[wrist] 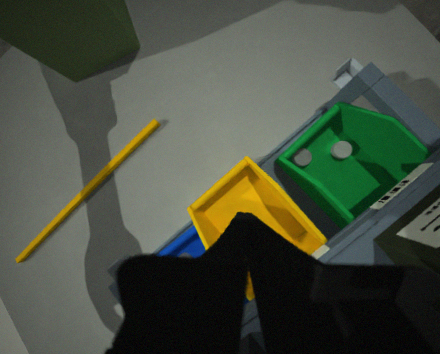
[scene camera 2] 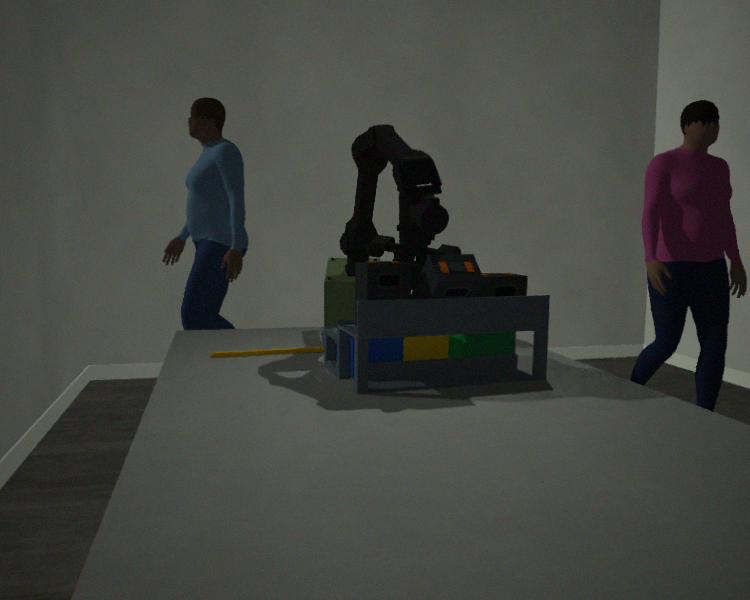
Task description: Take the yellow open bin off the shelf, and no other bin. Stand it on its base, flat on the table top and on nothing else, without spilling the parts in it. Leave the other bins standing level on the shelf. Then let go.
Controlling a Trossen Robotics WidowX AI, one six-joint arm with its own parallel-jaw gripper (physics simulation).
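Frame: origin at the arm's base, x left, y back, z up, level; metres.
Seen in the pictures: gripper, fingertip midpoint: [wrist: 243, 219].
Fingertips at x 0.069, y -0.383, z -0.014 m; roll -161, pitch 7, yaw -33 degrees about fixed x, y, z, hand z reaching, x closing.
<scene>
Pixels of each thing's top centre, then the offset from my fingertips to it. Level surfaces: height alone.
- yellow open bin, top centre: [wrist: 253, 232] [scene camera 2: 412, 326] dx -0.006, dy -0.029, dz -0.074 m
- blue bin, top centre: [wrist: 193, 305] [scene camera 2: 368, 331] dx -0.104, dy -0.069, dz -0.077 m
- green bin, top centre: [wrist: 371, 166] [scene camera 2: 476, 327] dx +0.129, dy -0.030, dz -0.077 m
- yellow bar, top centre: [wrist: 78, 196] [scene camera 2: 294, 348] dx -0.243, dy +0.141, dz -0.148 m
- table, surface height: dz -0.158 m
The yellow open bin [scene camera 2: 426, 347] [wrist: 232, 195] stands on the lower level of the shelf [scene camera 2: 450, 314] [wrist: 405, 107], between the blue bin [scene camera 2: 385, 349] [wrist: 181, 243] and the green bin [scene camera 2: 481, 344] [wrist: 320, 150]. The green bin holds two round grey parts. In the wrist view my gripper [wrist: 243, 219] is shut and empty, its tips in front of the yellow bin's inside. It covers part of that bin and most of the blue bin, and no parts show in the yellow bin. In the scene view my fingertips are hidden behind the things on the shelf.
Dark cases [scene camera 2: 387, 279] [scene camera 2: 453, 272] [scene camera 2: 505, 285] stand on the shelf's top. A yellow bar [scene camera 2: 268, 352] [wrist: 85, 192] lies on the table [scene camera 2: 375, 488] [wrist: 200, 90] beside the shelf. A large green box [scene camera 2: 338, 294] [wrist: 75, 35] stands farther off. Two people stand beyond the table.
</scene>
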